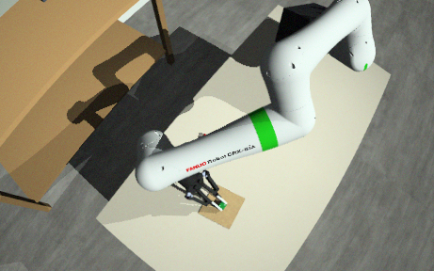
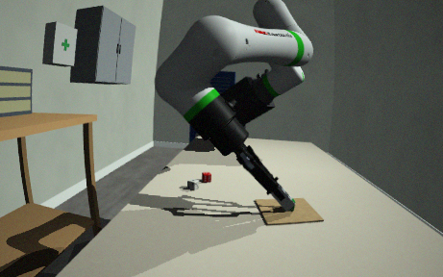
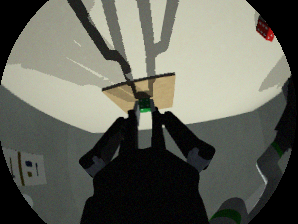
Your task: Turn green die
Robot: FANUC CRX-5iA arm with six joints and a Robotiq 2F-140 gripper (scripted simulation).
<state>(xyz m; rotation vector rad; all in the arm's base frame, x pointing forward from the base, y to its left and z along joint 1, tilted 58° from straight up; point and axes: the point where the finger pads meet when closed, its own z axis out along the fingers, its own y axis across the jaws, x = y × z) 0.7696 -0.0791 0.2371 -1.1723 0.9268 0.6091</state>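
The green die lies 20 mm to the left of my hand and 20 mm below it. The rest, counted from my hand: red die 230 mm to the right, 160 mm behind, 30 mm below; then mat 40 mm below, 20 mm to the left; then grey die 250 mm to the right, 80 mm behind, 30 mm below.
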